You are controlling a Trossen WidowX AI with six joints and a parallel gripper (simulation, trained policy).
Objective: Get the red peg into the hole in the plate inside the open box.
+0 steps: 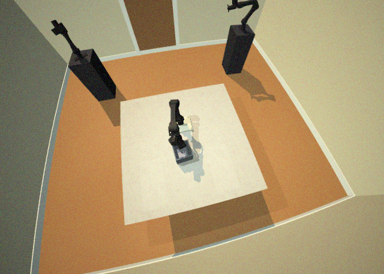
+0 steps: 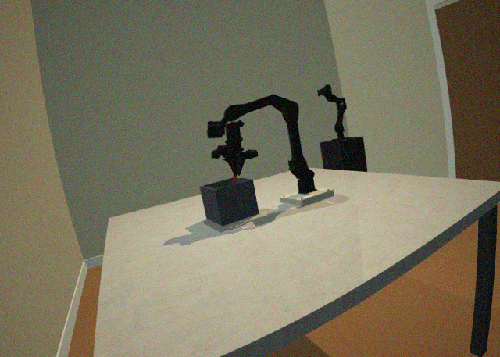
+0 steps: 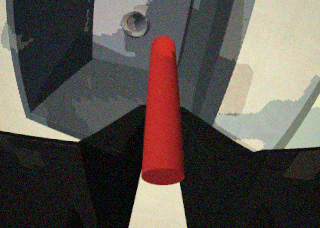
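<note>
Now: gripper tip 10 mm to the left of the red peg. The rest, counted from my gripper tip: grey plate (50 mm ahead, 10 mm to the right, 110 mm below).
</note>
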